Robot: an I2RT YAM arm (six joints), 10 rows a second.
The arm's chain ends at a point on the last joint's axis. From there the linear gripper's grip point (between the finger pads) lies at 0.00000 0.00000 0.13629 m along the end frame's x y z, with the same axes.
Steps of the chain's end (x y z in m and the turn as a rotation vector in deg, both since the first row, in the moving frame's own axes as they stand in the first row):
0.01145 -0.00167 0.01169 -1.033 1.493 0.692
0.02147 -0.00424 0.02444 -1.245 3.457 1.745
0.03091 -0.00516 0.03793 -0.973 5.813 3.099
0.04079 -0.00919 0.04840 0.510 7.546 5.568
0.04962 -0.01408 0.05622 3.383 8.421 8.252
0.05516 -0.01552 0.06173 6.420 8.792 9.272
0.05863 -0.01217 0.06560 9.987 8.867 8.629
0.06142 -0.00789 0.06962 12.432 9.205 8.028
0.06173 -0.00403 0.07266 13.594 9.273 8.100
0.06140 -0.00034 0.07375 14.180 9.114 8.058
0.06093 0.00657 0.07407 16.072 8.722 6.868
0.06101 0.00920 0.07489 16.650 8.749 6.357
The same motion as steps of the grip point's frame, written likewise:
0.01499 0.00081 0.01162 -1.033 1.493 0.692
0.02964 -0.00116 0.02416 -1.245 3.457 1.745
0.04464 -0.00248 0.03721 -0.973 5.813 3.099
0.05872 -0.00953 0.04722 0.510 7.546 5.568
0.07008 -0.02063 0.05452 3.383 8.421 8.252
0.07709 -0.02895 0.05928 6.420 8.792 9.272
0.08123 -0.03404 0.06192 9.987 8.867 8.629
0.08504 -0.03549 0.06469 12.432 9.205 8.028
0.08568 -0.03427 0.06709 13.594 9.273 8.100
0.08505 -0.03196 0.06790 14.180 9.114 8.058
0.08355 -0.02969 0.06720 16.072 8.722 6.868
0.08358 -0.02847 0.06762 16.650 8.749 6.357

